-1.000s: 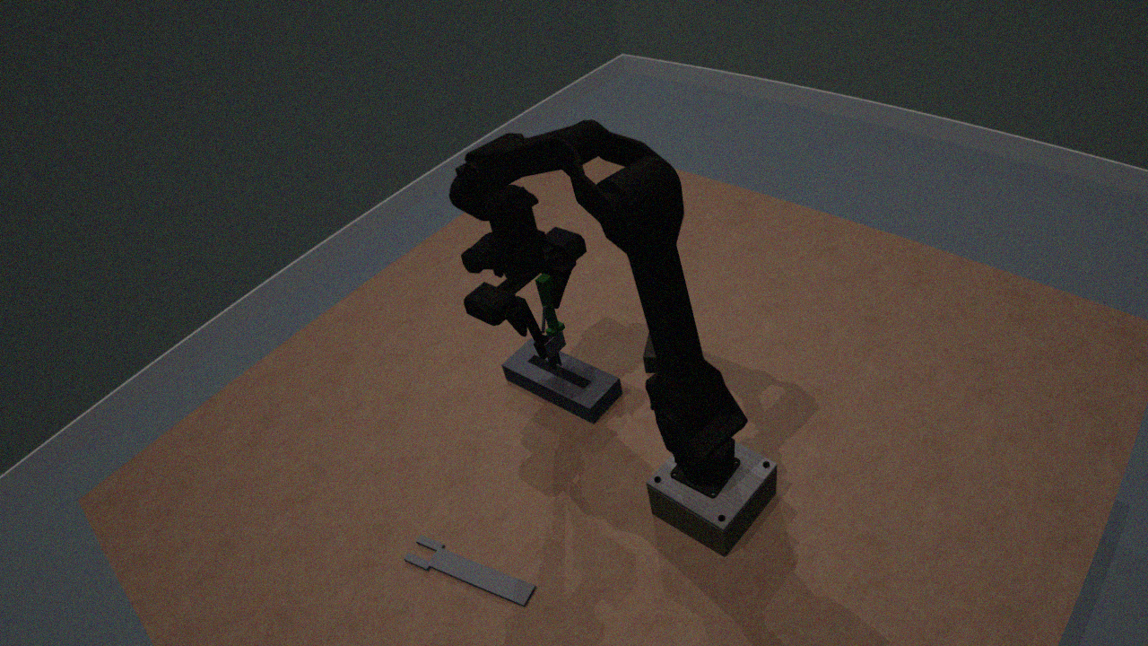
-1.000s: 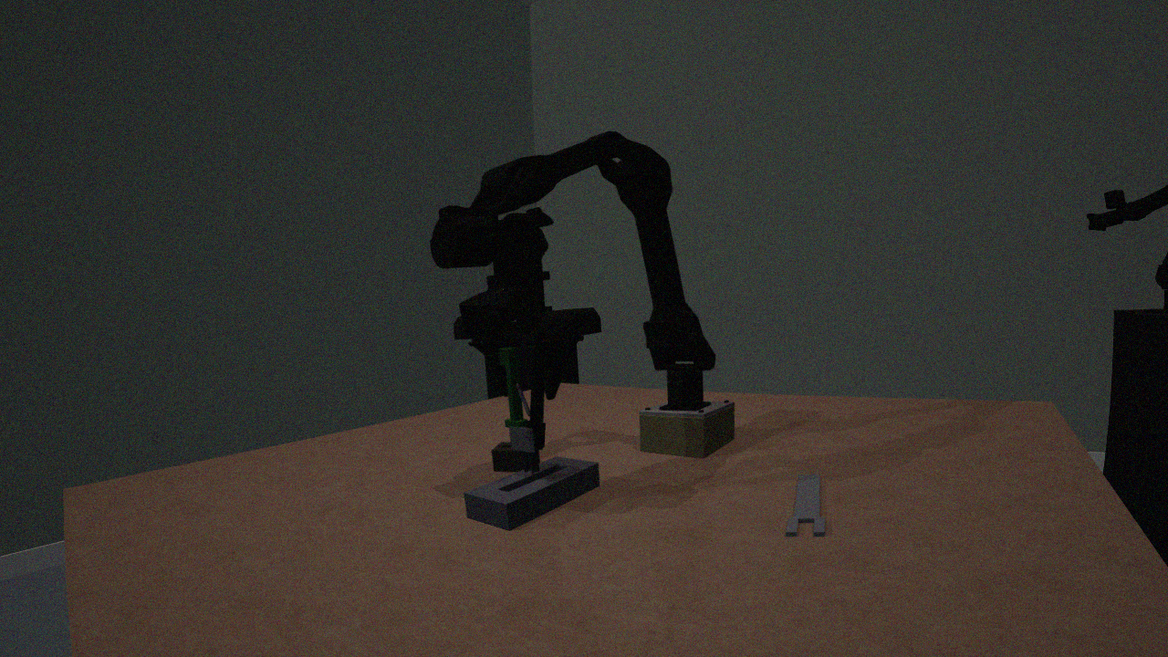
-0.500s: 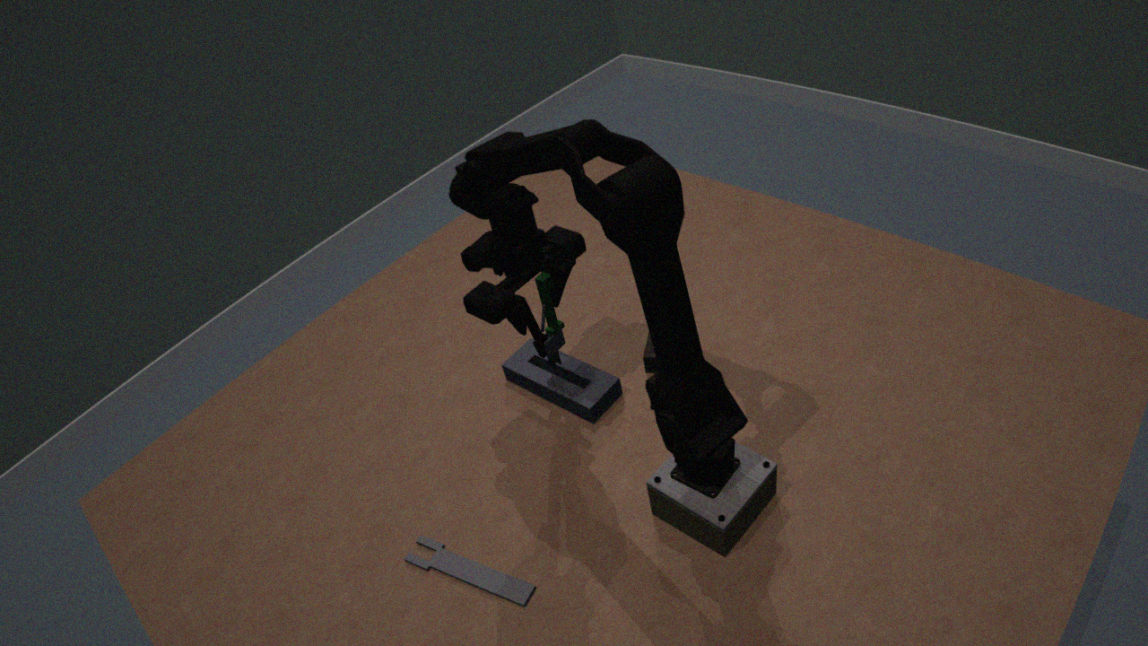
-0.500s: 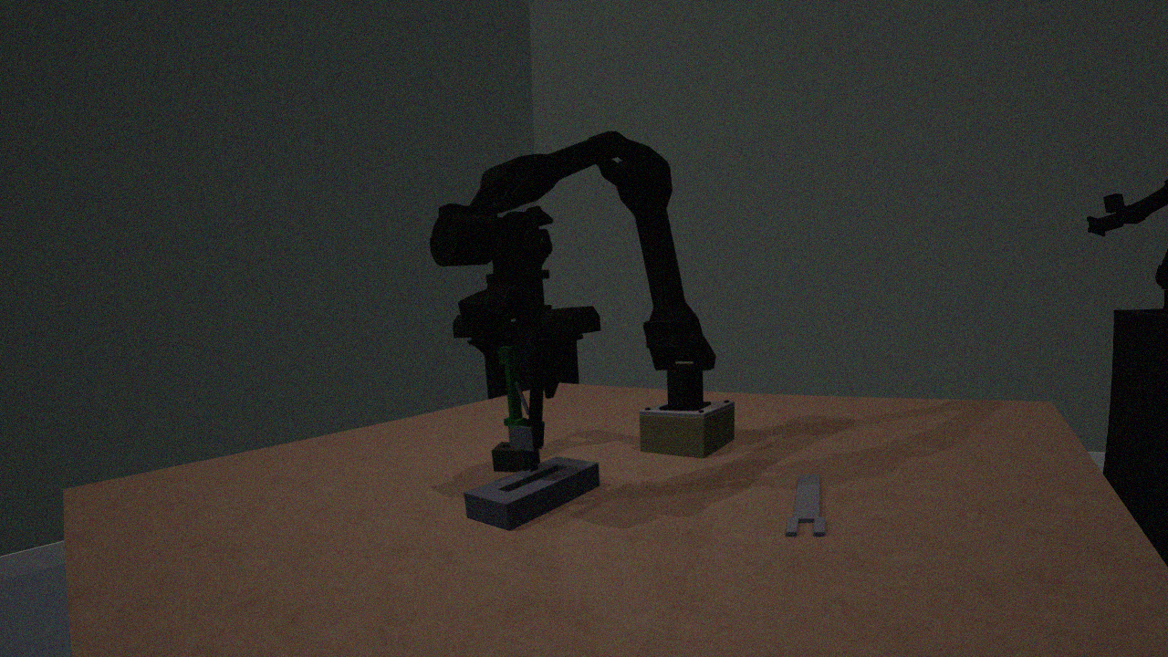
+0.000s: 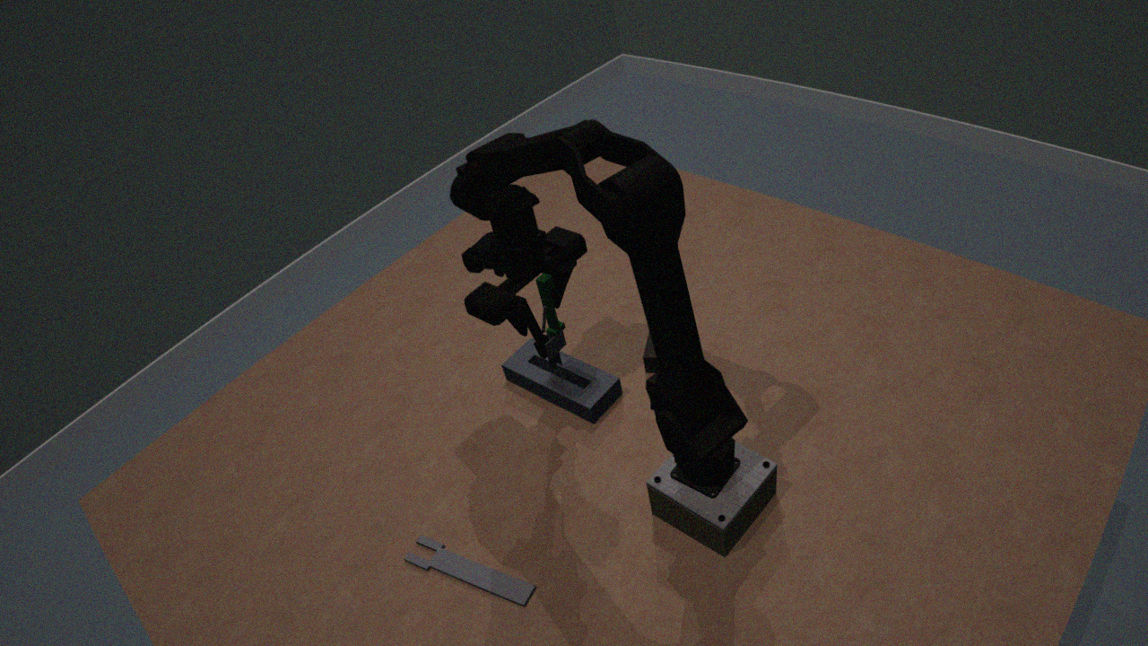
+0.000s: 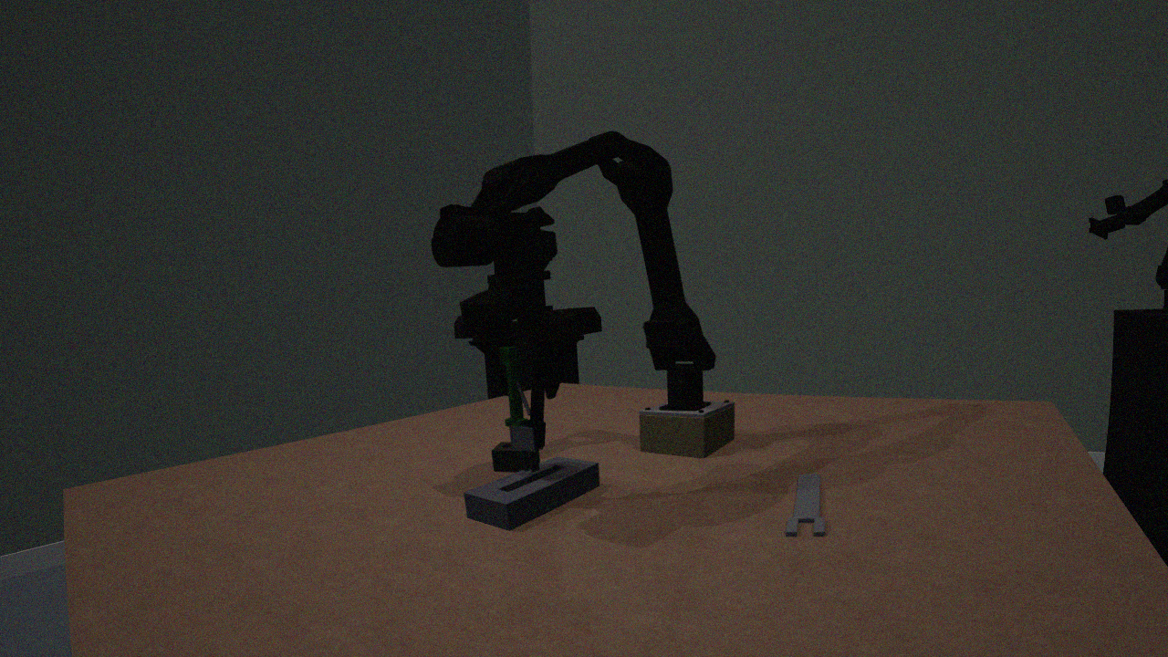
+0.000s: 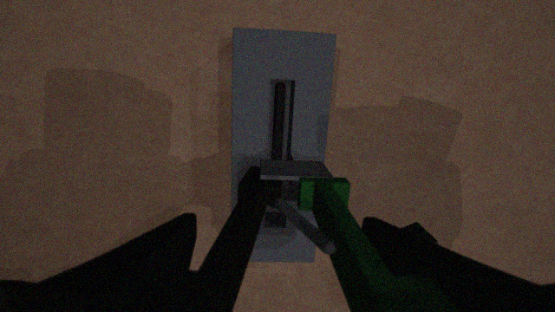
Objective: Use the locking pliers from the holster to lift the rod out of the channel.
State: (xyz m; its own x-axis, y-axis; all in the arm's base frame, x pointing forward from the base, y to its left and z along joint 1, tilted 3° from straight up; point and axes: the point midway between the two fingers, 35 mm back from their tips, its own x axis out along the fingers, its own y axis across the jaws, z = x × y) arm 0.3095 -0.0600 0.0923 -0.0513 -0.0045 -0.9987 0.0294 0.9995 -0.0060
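My gripper tip is 12 cm above the grey channel block. From my gripper tip the other things lie so: flat grey forked plate 8 cm behind, 32 cm to the left, 14 cm below; dark holster 11 cm behind, 13 cm to the right, 13 cm below; dark rod 13 cm below.
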